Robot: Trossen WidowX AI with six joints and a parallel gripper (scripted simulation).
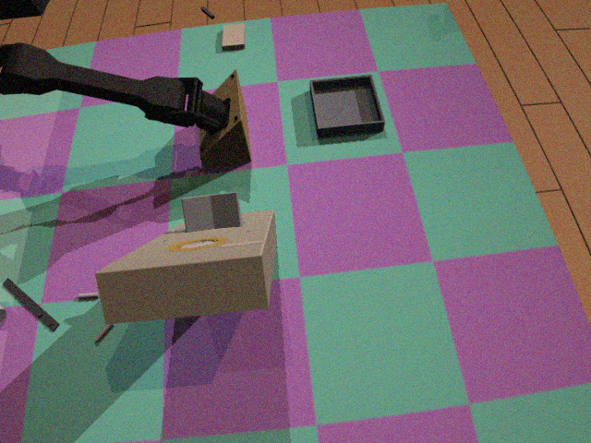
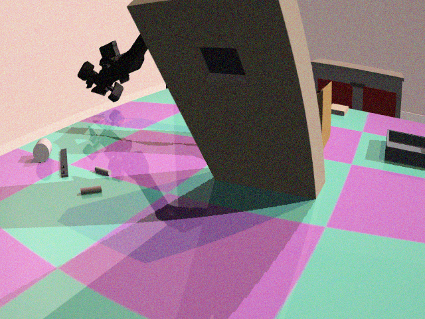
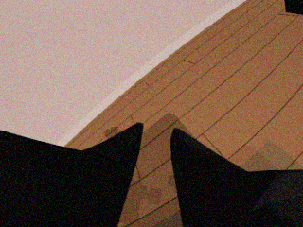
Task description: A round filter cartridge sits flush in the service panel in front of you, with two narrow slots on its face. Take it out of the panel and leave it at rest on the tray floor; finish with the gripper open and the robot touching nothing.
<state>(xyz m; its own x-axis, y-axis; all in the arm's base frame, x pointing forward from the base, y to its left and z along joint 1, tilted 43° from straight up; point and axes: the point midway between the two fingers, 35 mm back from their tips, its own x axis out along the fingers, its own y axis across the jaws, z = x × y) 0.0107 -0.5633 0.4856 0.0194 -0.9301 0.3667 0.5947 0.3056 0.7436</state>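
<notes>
The round filter cartridge is 36 cm ahead of my gripper tip, 82 cm to the left of it and 17 cm above it. The rest, counted from my gripper tip: beige block (38 cm behind, 75 cm to the left, 6 cm below); tan service panel box (31 cm ahead, 82 cm to the left, 10 cm above); dark grey tray (11 cm behind, 105 cm to the left, 6 cm below).
</notes>
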